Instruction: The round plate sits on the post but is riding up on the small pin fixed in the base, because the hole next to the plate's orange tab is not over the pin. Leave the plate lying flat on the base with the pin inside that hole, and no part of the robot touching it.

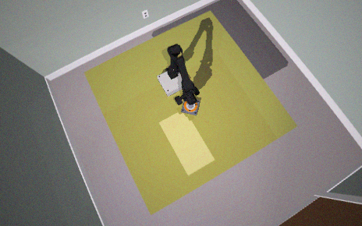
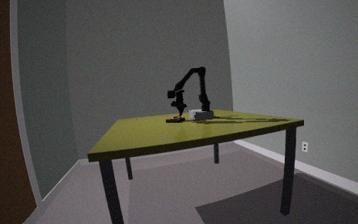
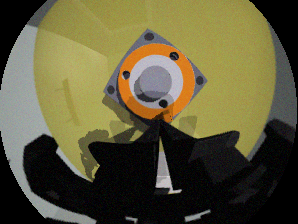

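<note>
My gripper tip is now 50 mm short of the dark square base and 20 mm above it.
</note>
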